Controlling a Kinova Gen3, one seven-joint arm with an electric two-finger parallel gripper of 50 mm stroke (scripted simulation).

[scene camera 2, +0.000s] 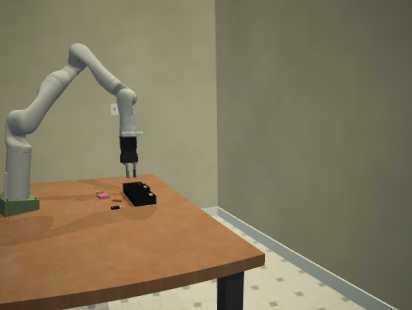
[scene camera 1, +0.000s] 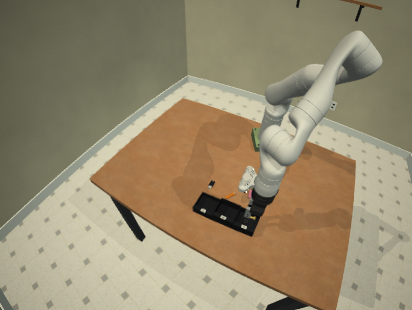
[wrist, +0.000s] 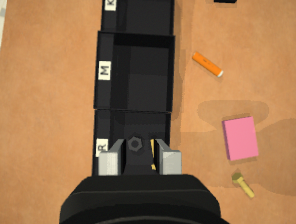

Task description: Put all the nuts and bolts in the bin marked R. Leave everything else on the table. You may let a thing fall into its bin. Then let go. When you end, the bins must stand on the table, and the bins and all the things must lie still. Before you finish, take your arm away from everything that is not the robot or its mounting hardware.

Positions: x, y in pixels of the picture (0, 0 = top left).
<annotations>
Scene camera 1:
black bin tray: 205, 203
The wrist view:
my gripper: 139, 150
pink eraser: 239, 134
black bin tray: 134, 72
</annotations>
